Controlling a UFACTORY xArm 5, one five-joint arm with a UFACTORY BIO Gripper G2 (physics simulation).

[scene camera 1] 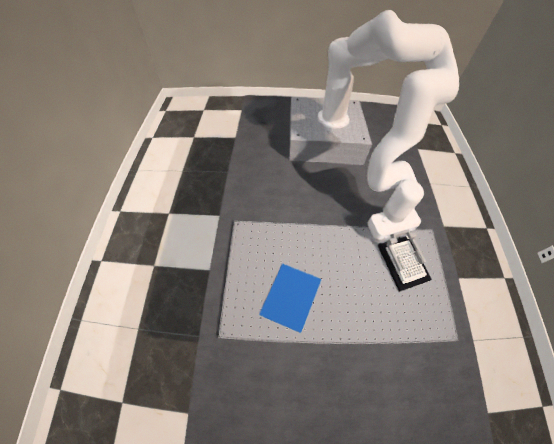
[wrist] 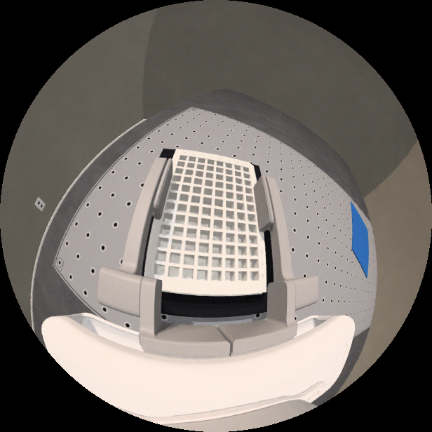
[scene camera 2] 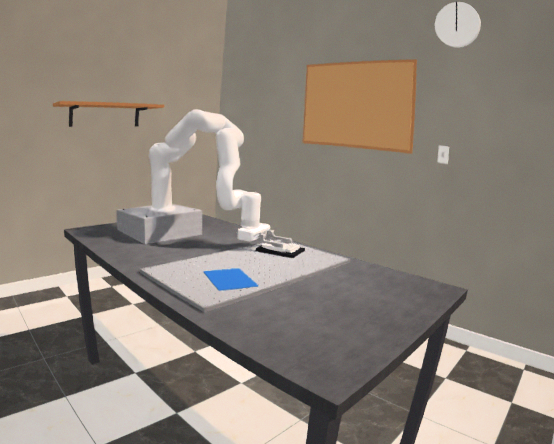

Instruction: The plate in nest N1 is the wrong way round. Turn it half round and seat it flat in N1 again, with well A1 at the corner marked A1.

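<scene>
The pale well plate [scene camera 1: 412,273] [wrist: 215,240] lies in the black nest [scene camera 1: 395,273] [scene camera 2: 295,253] [wrist: 215,306], at the right of the board in scene camera 1. Its square wells face up. I cannot make out well A1 or the corner mark, nor tell whether the plate is fully flat. My gripper [scene camera 1: 409,256] [scene camera 2: 285,243] [wrist: 214,200] is shut as far as it goes, with nothing between its fingers. Its finger bases meet. The two pads show over the plate's long sides in the wrist view, and their exact height above it is hard to tell.
The nest stands on a grey perforated board [scene camera 1: 350,310] [scene camera 2: 180,280] [wrist: 100,225]. A flat blue rectangle [scene camera 1: 291,298] [scene camera 2: 230,279] [wrist: 360,240] lies on the board, well apart from the nest. The arm stands on a grey block [scene camera 1: 327,152] [scene camera 2: 172,227] at the back of the table.
</scene>
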